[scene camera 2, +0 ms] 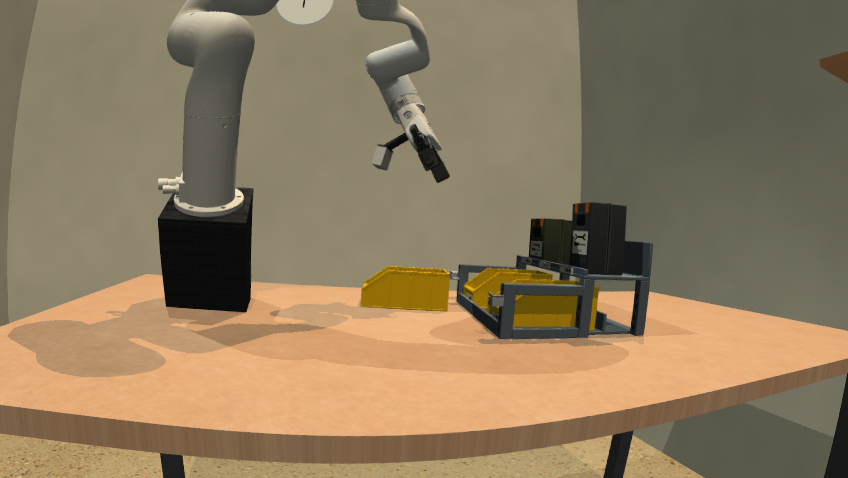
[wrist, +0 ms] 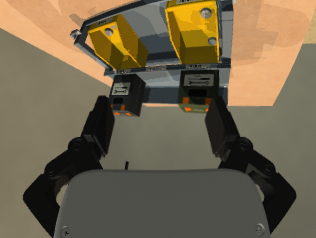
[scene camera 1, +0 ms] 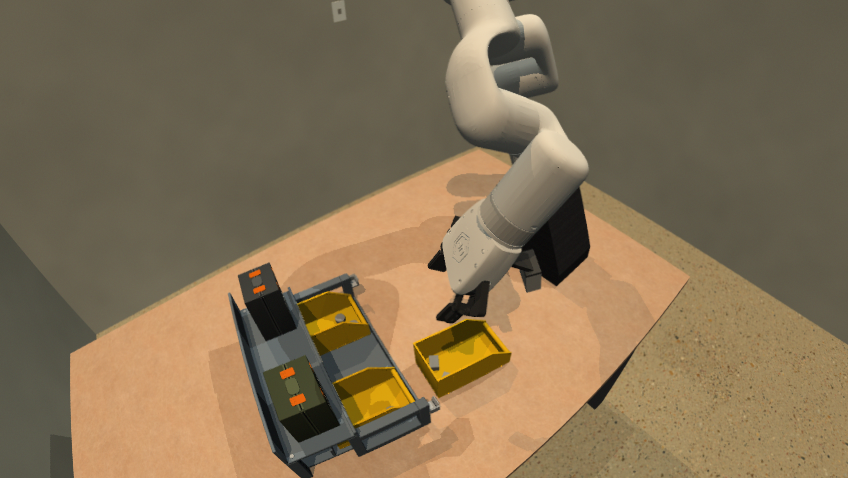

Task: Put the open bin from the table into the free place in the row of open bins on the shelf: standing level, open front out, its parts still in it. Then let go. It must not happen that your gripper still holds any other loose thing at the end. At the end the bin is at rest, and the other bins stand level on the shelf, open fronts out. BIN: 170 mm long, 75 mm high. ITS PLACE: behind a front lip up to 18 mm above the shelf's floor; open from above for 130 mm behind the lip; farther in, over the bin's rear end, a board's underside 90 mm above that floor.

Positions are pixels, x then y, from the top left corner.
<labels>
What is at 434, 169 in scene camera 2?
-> My gripper.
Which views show the yellow bin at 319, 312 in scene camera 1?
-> Scene camera 2, the wrist view and scene camera 1: all of them.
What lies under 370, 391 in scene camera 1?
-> A yellow bin.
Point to a yellow bin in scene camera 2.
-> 480, 295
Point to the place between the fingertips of my gripper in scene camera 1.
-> At 440, 293
</labels>
